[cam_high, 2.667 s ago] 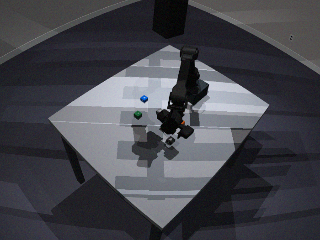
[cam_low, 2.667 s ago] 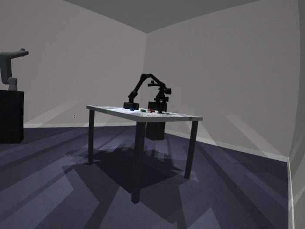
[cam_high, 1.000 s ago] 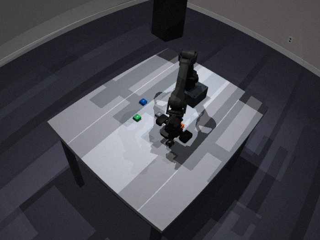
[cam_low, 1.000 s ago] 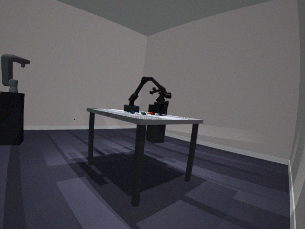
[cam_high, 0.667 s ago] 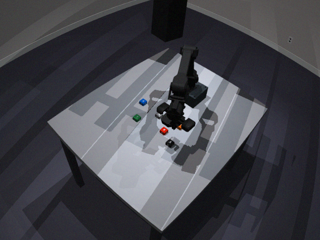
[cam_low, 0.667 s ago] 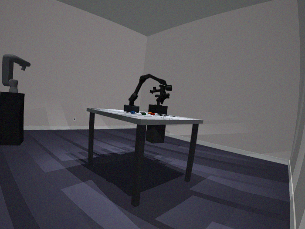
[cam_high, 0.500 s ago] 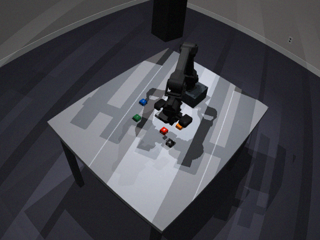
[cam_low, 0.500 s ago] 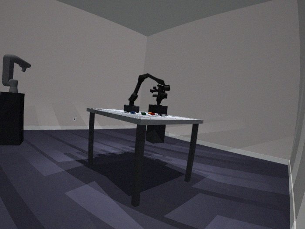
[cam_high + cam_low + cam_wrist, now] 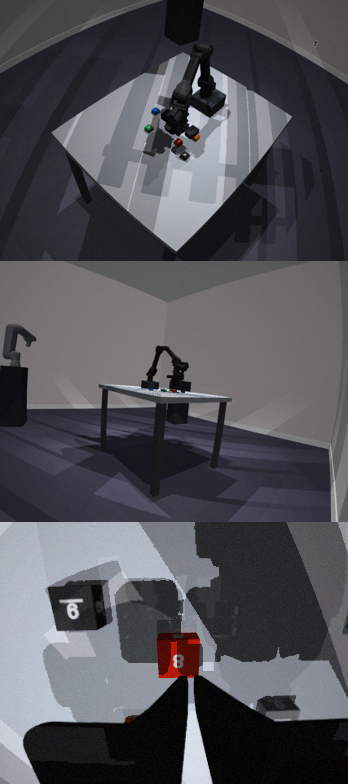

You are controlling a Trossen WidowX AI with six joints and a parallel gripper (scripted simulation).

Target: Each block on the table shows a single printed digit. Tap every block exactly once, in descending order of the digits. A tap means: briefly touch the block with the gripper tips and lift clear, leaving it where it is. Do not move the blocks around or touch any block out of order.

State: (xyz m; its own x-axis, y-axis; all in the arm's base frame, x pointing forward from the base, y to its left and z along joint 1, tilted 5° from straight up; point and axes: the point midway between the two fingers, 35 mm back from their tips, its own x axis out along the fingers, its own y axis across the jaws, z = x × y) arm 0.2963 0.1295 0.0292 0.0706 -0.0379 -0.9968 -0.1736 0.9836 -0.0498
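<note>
The red block lies 40 mm below my gripper tip and 10 mm to the left of it. From my gripper tip the other things lie so: grey block 100 mm to the right, 50 mm behind, 40 mm below; black block 90 mm to the left, 40 mm below, 20 mm ahead; orange block 90 mm behind, 40 mm below, 30 mm to the left.
</note>
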